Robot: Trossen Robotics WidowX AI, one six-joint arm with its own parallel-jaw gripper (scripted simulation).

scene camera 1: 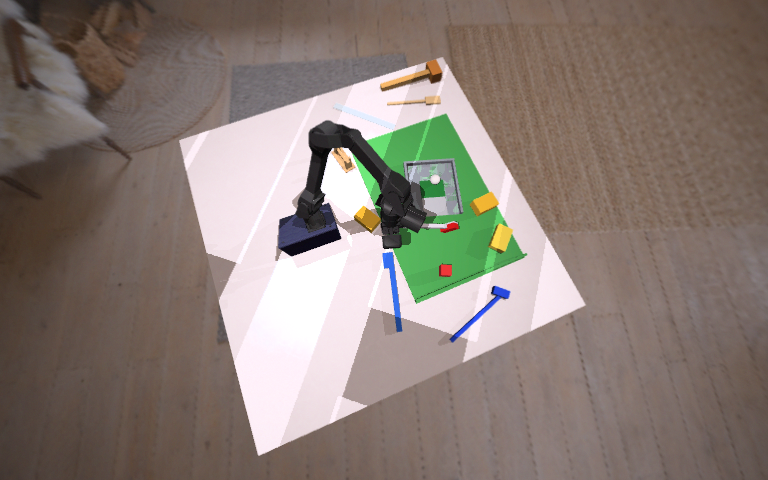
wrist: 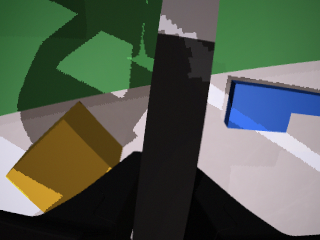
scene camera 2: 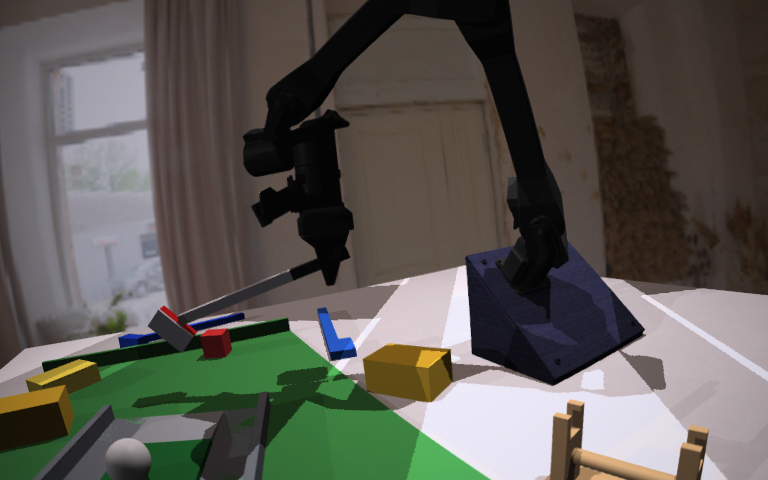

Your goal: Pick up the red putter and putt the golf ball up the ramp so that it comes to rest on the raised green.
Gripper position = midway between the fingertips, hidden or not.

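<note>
What I see of myself is my gripper point(scene camera 2: 330, 284), and the wrist view has the gripper point(wrist: 158, 164) too. There is also a red cube point(scene camera 2: 216, 343).
</note>
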